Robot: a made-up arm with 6 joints.
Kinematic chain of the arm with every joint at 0, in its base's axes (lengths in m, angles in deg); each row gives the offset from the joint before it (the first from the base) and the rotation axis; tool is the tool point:
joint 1: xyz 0 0 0.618 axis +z
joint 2: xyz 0.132 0 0 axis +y
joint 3: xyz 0 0 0.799 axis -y
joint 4: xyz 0 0 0.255 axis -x
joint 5: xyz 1.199 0 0 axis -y
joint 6: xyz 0.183 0 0 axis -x
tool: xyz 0 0 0
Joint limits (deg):
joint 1: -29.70..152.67
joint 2: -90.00..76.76
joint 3: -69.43..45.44
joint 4: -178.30..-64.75
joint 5: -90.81..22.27
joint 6: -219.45..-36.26
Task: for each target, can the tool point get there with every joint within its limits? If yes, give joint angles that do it. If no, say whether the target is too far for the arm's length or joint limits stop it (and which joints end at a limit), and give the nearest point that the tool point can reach.
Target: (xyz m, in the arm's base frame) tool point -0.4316 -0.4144 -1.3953
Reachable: no: joint limits stop it (at a limit: joint 1, joint 2) | nearest point -0.4646 0.1448 -0.5186 | short by 1.040 m
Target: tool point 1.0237 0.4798 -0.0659
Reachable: yes | joints 16.14 49.39 -33.65 -81.76 -76.75 -150.91
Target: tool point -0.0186 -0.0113 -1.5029
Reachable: no: joint limits stop it (at a limit: joint 1, joint 2) | nearest point -0.3548 0.1803 -0.5115 | short by 1.064 m
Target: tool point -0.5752 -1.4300 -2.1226
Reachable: no: too far | nearest point 0.4742 -0.3486 -0.5552 | short by 2.174 m
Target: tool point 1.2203 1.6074 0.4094
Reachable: yes | joints 52.88 54.61 15.59 -73.97 0.98 -132.48
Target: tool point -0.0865 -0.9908 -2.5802
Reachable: no: too far | nearest point 0.5837 -0.4051 -0.5820 | short by 2.187 m
